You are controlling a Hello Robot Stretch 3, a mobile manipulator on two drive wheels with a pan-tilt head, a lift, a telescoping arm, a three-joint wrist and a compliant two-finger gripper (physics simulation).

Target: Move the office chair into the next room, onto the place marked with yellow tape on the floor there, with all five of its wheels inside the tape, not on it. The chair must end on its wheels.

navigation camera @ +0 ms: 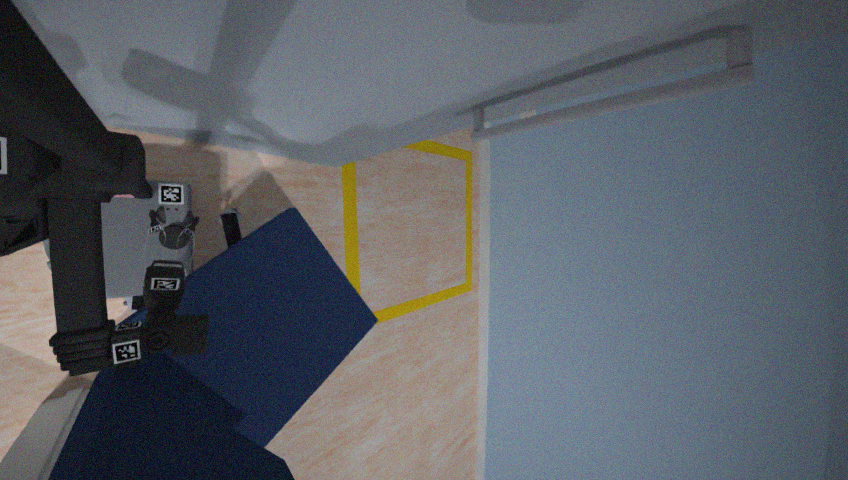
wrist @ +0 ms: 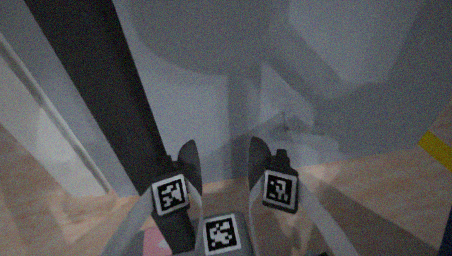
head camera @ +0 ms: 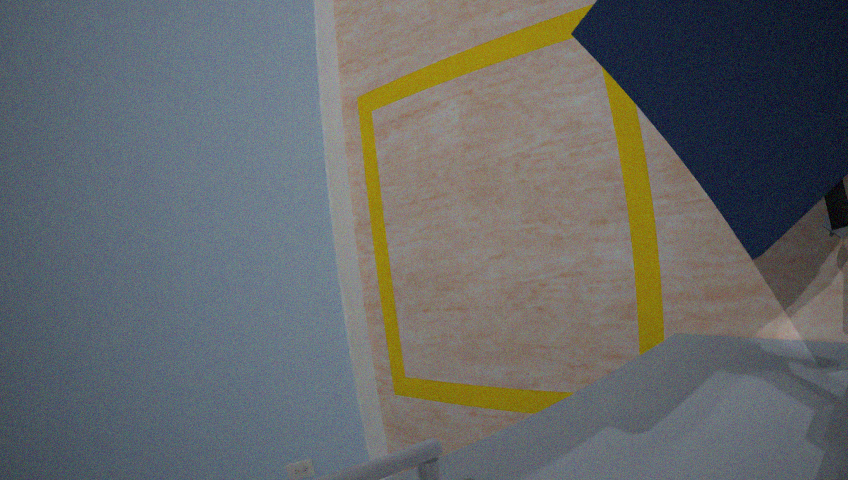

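Seen in the pictures: gripper, between the fingertips: (navigation camera: 176, 209) (wrist: 224, 156); robot's base, origin of its link: (navigation camera: 173, 235).
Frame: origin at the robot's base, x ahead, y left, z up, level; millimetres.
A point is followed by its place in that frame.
Note:
The office chair's dark blue seat (head camera: 731, 118) {x 282, y -112, z 470 mm} (navigation camera: 285, 321) {x 236, y -225, z 470 mm} stands beside the yellow tape outline (head camera: 640, 208) {x 702, y 15, z 1 mm} (navigation camera: 351, 237) {x 706, y -24, z 1 mm} (wrist: 436, 150) {x 678, y 305, z 1 mm}. One seat corner overlaps a tape corner in the head and navigation views. The backrest (navigation camera: 148, 428) {x -37, y -235, z 754 mm} is at the lower left of the navigation view. A black part of the chair (navigation camera: 230, 228) {x 161, y 25, z 107 mm} sticks out past the seat; the wheels are mostly hidden. The seat's edge shows at the lower right of the wrist view. My gripper (navigation camera: 173, 222) {x 10, y 78, z 427 mm} (wrist: 224, 156) {x 10, y 78, z 427 mm} is open and empty, beside the chair, its fingers toward a grey surface.
A light blue wall (head camera: 178, 208) {x 1897, y -120, z 701 mm} (navigation camera: 654, 267) {x 1898, y -156, z 1152 mm} with a pale baseboard (head camera: 345, 237) {x 1876, y 35, z 43 mm} (navigation camera: 483, 356) {x 1932, y -1075, z 54 mm} runs along the tape's far side. A large grey panel (head camera: 702, 428) {x 322, y 328, z 546 mm} (navigation camera: 327, 77) {x 232, y 330, z 745 mm} (wrist: 200, 110) {x 0, y 337, z 271 mm} cuts across one tape corner; a bar handle (head camera: 386, 460) {x 526, y 249, z 947 mm} (navigation camera: 618, 98) {x 521, y 262, z 1161 mm} is near it. A pale edge (navigation camera: 44, 425) {x -298, y -487, z 155 mm} lies behind the backrest.

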